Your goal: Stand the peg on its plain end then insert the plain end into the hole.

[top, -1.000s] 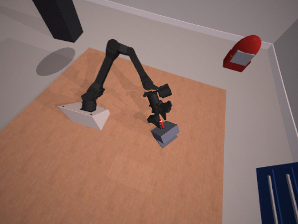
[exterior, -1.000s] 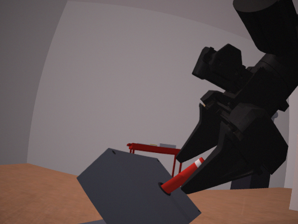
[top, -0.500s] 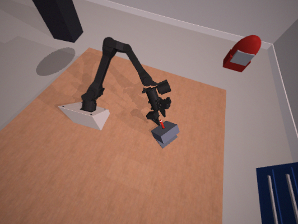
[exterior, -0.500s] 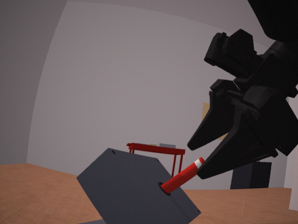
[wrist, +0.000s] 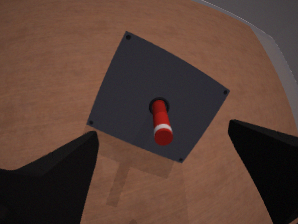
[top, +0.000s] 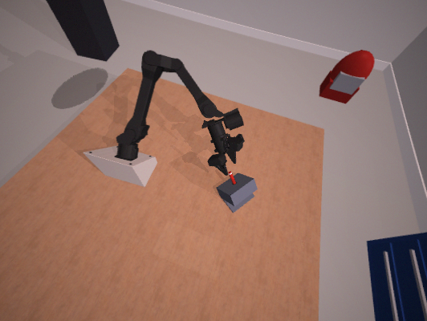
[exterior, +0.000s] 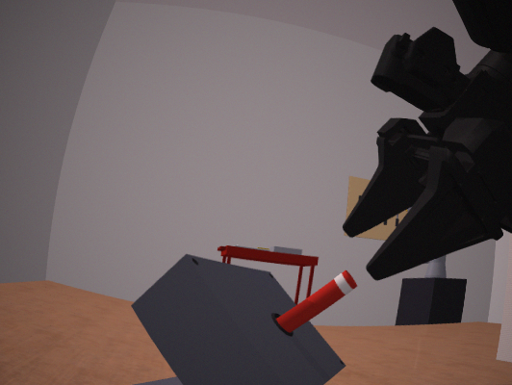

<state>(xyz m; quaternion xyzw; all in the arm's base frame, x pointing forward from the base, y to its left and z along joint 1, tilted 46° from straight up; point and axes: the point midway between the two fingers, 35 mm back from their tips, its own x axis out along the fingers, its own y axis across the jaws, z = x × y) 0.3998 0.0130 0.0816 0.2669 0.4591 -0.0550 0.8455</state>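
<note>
The red peg is 1 cm ahead of my gripper tip, 2 cm to the right of it and 3 cm below it. Also, from my gripper tip: grey sloped panel 4 cm ahead, 5 cm to the right, 7 cm below.
</note>
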